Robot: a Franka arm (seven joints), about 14 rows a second.
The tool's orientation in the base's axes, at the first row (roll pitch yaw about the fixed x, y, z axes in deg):
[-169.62, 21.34, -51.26]
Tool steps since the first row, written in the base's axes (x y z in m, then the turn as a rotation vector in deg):
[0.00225, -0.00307, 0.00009, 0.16, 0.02, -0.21]
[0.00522, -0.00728, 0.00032, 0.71, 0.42, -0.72]
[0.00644, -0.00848, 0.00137, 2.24, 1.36, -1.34]
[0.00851, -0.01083, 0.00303, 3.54, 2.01, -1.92]
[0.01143, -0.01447, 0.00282, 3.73, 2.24, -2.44]
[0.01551, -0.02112, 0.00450, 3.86, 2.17, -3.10]
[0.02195, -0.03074, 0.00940, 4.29, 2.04, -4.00]
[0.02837, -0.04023, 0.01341, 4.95, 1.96, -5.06]
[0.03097, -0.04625, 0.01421, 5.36, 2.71, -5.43]
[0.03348, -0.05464, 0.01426, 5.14, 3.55, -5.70]
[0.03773, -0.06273, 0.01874, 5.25, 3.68, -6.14]
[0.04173, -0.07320, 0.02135, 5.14, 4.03, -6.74]
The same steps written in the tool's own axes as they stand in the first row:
[0.00351, -0.00010, -0.00147, 0.16, -0.11, 0.19]
[0.00822, -0.00016, -0.00358, 0.37, -0.69, 0.77]
[0.00942, -0.00065, -0.00512, 0.81, -2.35, 1.57]
[0.01173, -0.00127, -0.00773, 1.30, -3.67, 2.25]
[0.01615, -0.00154, -0.00921, 1.43, -3.87, 2.80]
[0.02275, -0.00137, -0.01370, 1.80, -3.82, 3.37]
[0.03171, -0.00197, -0.02249, 2.47, -3.95, 4.11]
[0.04088, -0.00247, -0.03042, 3.30, -4.26, 4.99]
[0.04648, -0.00131, -0.03373, 3.13, -4.95, 5.59]
[0.05402, 0.00139, -0.03728, 2.49, -5.20, 6.18]
[0.06075, 0.00176, -0.04491, 2.62, -5.29, 6.63]
[0.06974, 0.00400, -0.05173, 2.52, -5.30, 7.33]

